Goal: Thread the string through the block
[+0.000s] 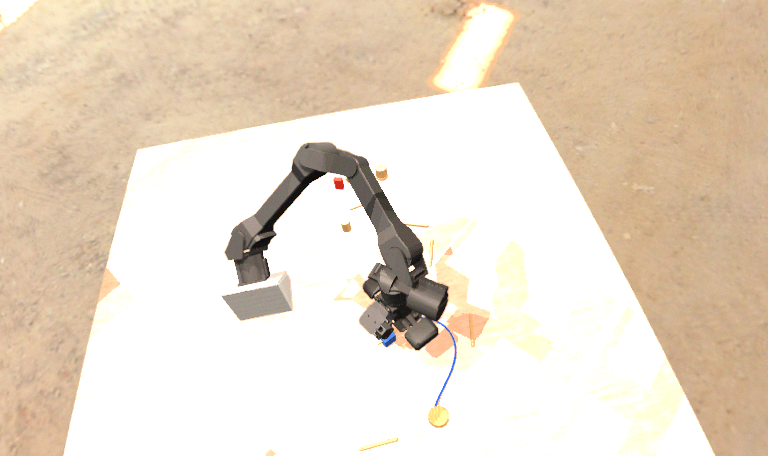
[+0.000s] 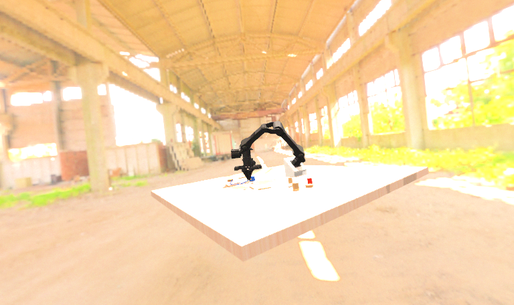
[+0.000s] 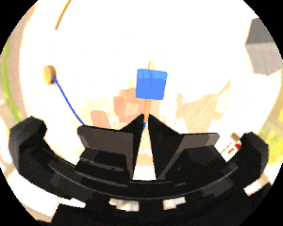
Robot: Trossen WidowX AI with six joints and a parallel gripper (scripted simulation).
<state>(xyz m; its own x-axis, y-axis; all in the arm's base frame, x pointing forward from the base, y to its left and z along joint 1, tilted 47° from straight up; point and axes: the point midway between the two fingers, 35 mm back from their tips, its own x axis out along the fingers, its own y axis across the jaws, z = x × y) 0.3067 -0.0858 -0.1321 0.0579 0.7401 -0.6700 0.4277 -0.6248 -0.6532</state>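
My gripper tip is now 10 mm past the thin wooden stick and 10 mm to the left of it. From my gripper tip the other things lie so: round wooden button (20 mm ahead, 210 mm to the right, 10 mm below); blue cube (40 mm behind, 20 mm to the right); red cube (80 mm behind, 460 mm to the left).
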